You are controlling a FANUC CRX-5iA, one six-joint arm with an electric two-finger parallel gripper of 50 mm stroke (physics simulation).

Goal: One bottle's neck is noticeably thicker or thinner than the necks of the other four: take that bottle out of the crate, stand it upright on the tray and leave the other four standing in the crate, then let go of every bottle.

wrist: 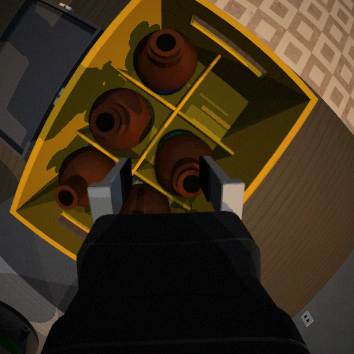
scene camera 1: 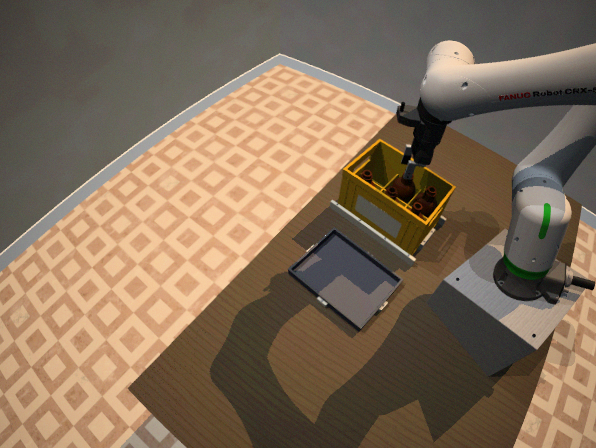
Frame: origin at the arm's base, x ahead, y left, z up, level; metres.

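Where they show: gripper, fingertip midpoint: (wrist: pixel 165 170) (scene camera 1: pixel 405 170); arm's base, link origin: (wrist: pixel 2 328) (scene camera 1: pixel 520 278).
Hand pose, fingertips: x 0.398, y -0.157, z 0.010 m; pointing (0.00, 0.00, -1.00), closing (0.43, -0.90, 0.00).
Each offset is from my fingertips to the top centre of the thing. "*": to the spot under its first point. Level surfaces: height alone.
A yellow crate @(0.003 m ahead, 0.015 m left, 0.017 m down) (scene camera 1: pixel 356 192) (wrist: pixel 47 132) holds five brown bottles, upright in separate compartments. The tray-side row has an end bottle @(0.095 m ahead, 0.043 m left, 0.029 m down) (scene camera 1: pixel 367 176) (wrist: pixel 167 70), a middle bottle @(0.011 m ahead, 0.062 m left, 0.029 m down) (scene camera 1: pixel 392 193) (wrist: pixel 125 122) and another end bottle @(0.071 m back, 0.075 m left, 0.029 m down) (scene camera 1: pixel 418 208) (wrist: pixel 85 172). The other row has a middle bottle @(0.008 m back, 0.030 m right, 0.029 m down) (scene camera 1: pixel 403 189) (wrist: pixel 175 160) and an end bottle @(0.089 m back, 0.008 m right, 0.029 m down) (scene camera 1: pixel 429 198) (wrist: pixel 145 199), partly hidden by the gripper in the wrist view. My gripper (scene camera 1: pixel 408 162) (wrist: pixel 165 170) is open and empty over that row; one finger overlaps its middle bottle's neck in view. Slanted views leave neck thickness unclear. The dark tray @(0.020 m ahead, 0.282 m left, 0.167 m down) (scene camera 1: pixel 322 291) (wrist: pixel 14 147) bears no bottle.
A pale rail @(0.023 m ahead, 0.112 m left, 0.163 m down) (scene camera 1: pixel 372 232) runs between crate and tray. The crate has raised walls and yellow dividers @(* 0.087 m ahead, 0.004 m right, 0.099 m down) (wrist: pixel 199 82); the compartment beyond the middle bottle is empty. The metal robot base block (scene camera 1: pixel 465 330) stands near the tray on the wooden table @(0.192 m down) (scene camera 1: pixel 200 370).
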